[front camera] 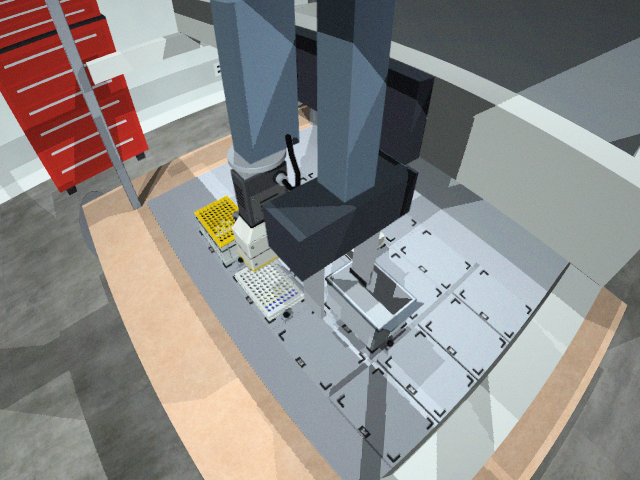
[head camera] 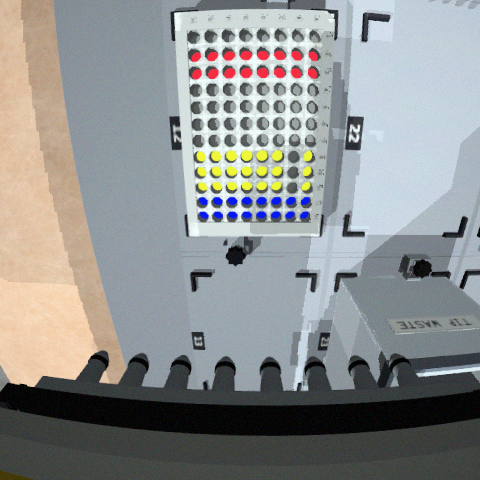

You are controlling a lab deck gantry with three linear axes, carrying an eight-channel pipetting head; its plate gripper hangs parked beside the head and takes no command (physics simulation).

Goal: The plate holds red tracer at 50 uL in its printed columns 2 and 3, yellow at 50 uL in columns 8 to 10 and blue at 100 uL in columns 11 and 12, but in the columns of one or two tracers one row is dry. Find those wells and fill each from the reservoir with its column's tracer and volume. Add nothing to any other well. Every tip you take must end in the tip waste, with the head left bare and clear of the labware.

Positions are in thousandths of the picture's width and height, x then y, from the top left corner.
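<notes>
There is a dark wall (front camera: 898, 136) that I can see.
</notes>
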